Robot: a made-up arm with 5 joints.
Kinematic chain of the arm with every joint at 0, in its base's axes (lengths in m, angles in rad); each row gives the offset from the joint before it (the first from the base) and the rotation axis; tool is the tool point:
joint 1: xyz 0 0 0.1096 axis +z
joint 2: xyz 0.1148 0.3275 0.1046 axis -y
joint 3: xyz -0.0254 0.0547 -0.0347 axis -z
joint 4: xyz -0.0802 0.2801 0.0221 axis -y
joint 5: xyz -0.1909 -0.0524 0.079 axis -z
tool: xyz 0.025 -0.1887 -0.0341
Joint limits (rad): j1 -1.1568..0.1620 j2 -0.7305..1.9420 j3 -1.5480..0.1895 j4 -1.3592..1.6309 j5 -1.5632..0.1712
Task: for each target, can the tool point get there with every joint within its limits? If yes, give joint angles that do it. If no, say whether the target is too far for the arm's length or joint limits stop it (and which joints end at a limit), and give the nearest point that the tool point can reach.
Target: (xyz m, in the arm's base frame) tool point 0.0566 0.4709 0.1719
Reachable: yes | joints -0.1154 0.7475 -0.2385 -1.0500 -0.7713
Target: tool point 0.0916 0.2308 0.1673
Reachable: yes | joints -0.4706 0.4266 -1.2886 0.2285 -0.5269
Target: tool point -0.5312 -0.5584 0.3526
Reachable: no: joint limits stop it (at a limit: joint 1, joint 5) | nearest point -0.1173 0.1463 0.2535 | short by 0.823 m
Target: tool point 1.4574 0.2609 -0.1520
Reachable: no: too far | nearest point 0.6565 0.1175 0.0998 | short by 0.852 m
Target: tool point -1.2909 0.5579 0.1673
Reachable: no: too far | nearest point -0.2578 0.4275 0.2034 | short by 1.042 m
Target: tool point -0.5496 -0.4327 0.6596
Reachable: no: joint limits stop it (at a limit: joint 1, joint 5) | nearest point -0.1214 0.1767 0.3405 | short by 0.810 m
